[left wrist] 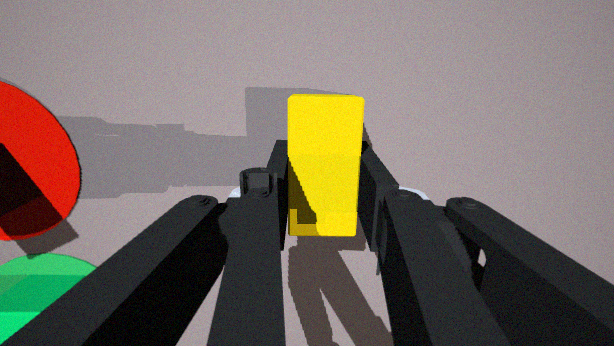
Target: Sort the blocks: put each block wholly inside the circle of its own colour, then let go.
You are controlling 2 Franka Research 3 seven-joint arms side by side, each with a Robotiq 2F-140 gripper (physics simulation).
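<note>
A yellow block [325, 165] stands between the two fingers of my left gripper [320, 164] in the middle of the left wrist view. The fingers touch its left and right sides, so the gripper is shut on it. Part of the red circle [47, 150] shows at the left edge, with a dark shadow across it. Part of the green circle [55, 265] shows at the lower left, partly hidden by the gripper's linkage. The yellow circle and my right gripper do not show in this view.
The grey table top [475, 75] lies under everything. Shadows of the arm and the gripper fall on it to the left of the yellow block and below it. The red and green circles lie close together at the left.
</note>
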